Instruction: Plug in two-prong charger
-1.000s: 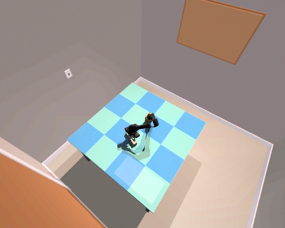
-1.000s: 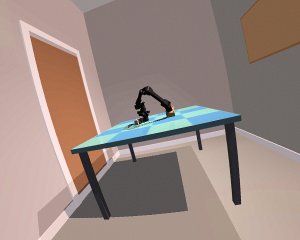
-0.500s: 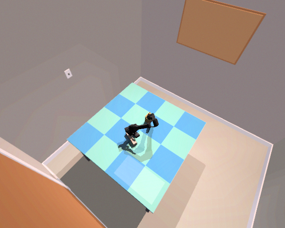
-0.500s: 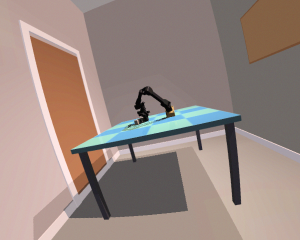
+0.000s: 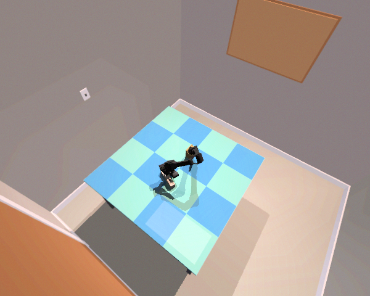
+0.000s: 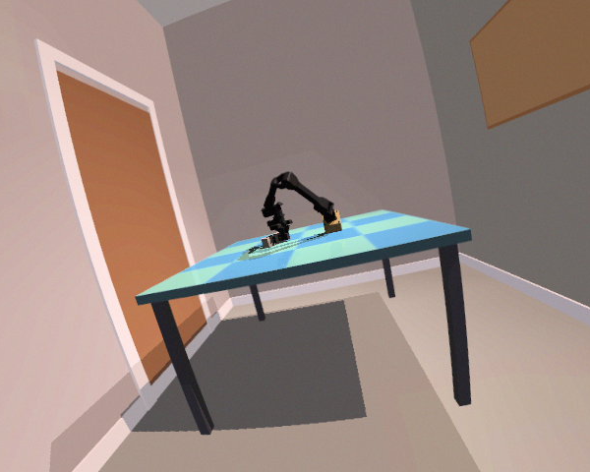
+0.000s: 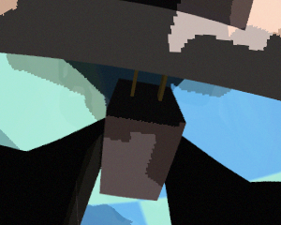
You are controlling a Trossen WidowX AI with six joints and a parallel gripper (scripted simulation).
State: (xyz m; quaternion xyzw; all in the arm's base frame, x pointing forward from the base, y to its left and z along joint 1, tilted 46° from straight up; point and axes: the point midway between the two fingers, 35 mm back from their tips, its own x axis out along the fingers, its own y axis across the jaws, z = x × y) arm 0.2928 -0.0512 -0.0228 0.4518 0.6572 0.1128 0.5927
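Right now the two-prong charger is 20 mm ahead of my gripper tip, 10 mm to the right of it and 10 mm above it.
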